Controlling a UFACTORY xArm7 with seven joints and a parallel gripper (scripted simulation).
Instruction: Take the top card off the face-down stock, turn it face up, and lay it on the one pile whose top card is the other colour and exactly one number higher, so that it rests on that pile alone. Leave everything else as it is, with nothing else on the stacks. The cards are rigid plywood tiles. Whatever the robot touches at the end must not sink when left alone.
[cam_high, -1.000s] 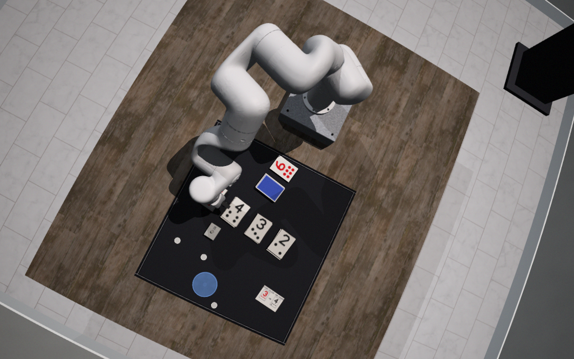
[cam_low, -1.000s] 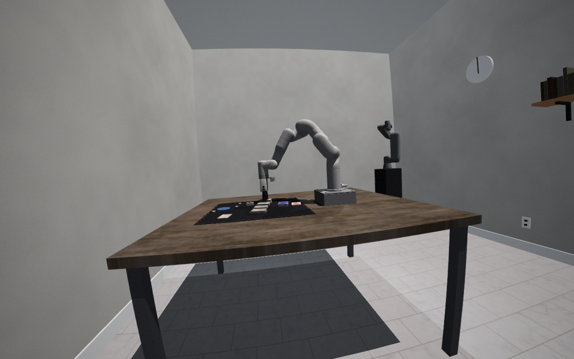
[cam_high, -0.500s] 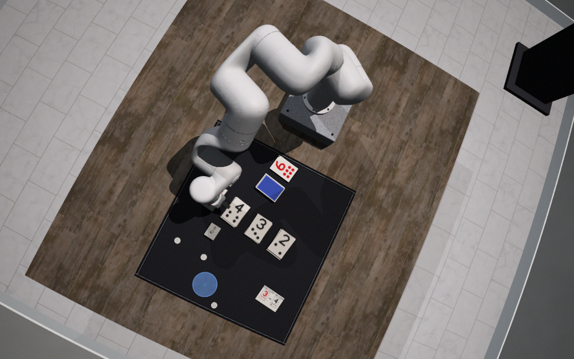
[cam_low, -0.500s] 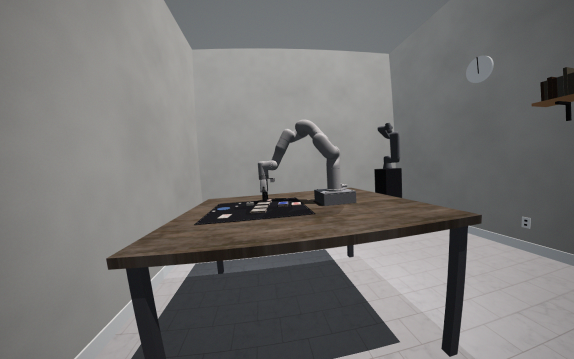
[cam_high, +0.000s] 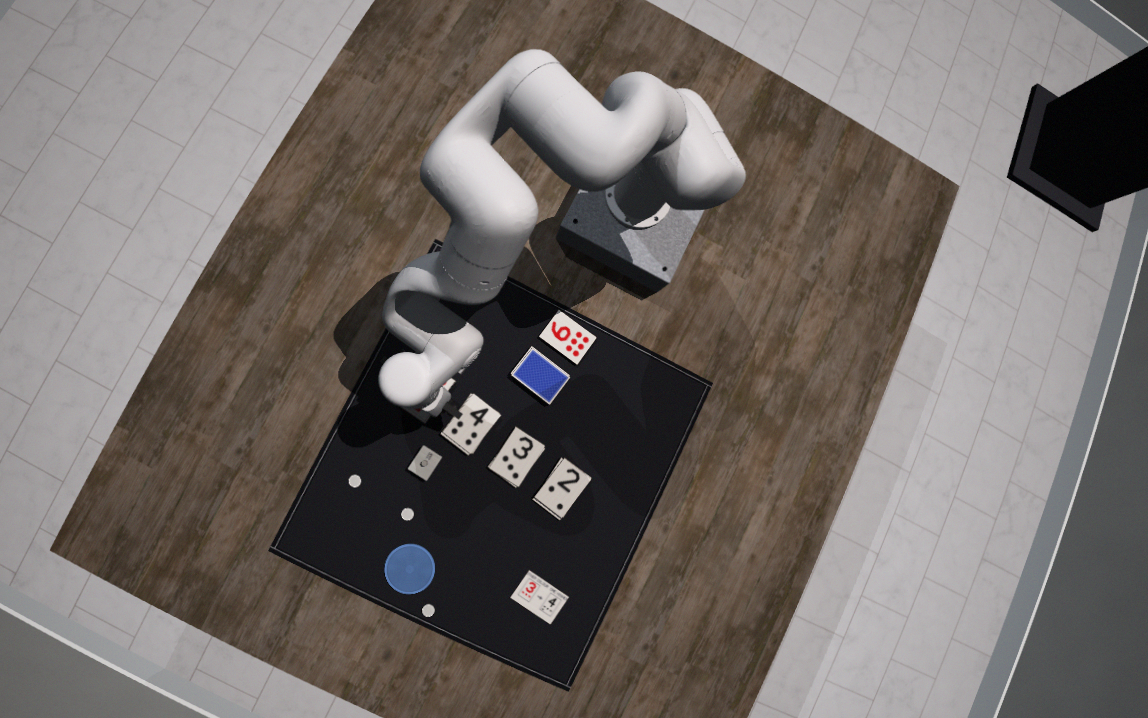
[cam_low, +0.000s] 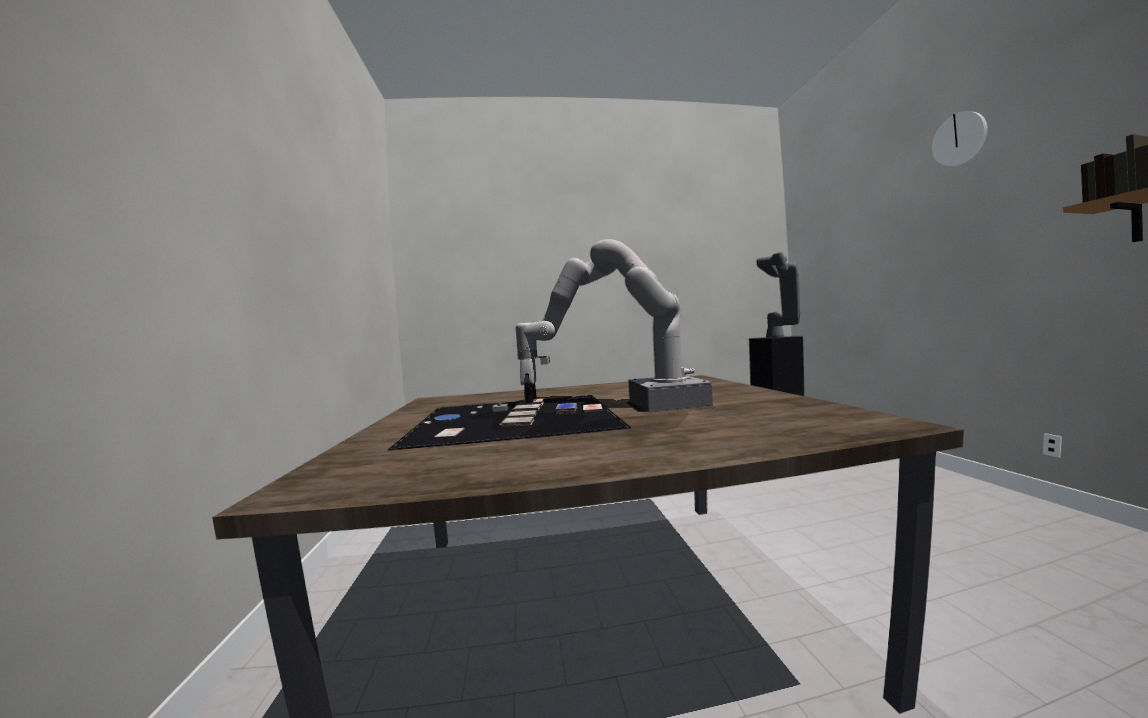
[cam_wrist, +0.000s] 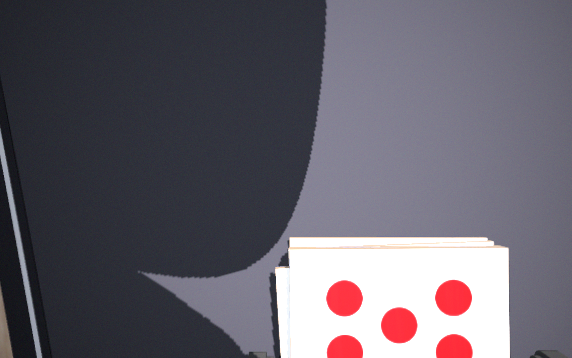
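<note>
My hand is 100 mm to the right of the black 4 card, 20 mm short of it and 20 mm above it. The rest, counted from my hand: black 3 card: 200 mm to the left, 40 mm ahead, 20 mm below; black 2 card: 300 mm to the left, 60 mm ahead, 20 mm below; black mat: 180 mm to the left, 60 mm ahead, 40 mm below.
</note>
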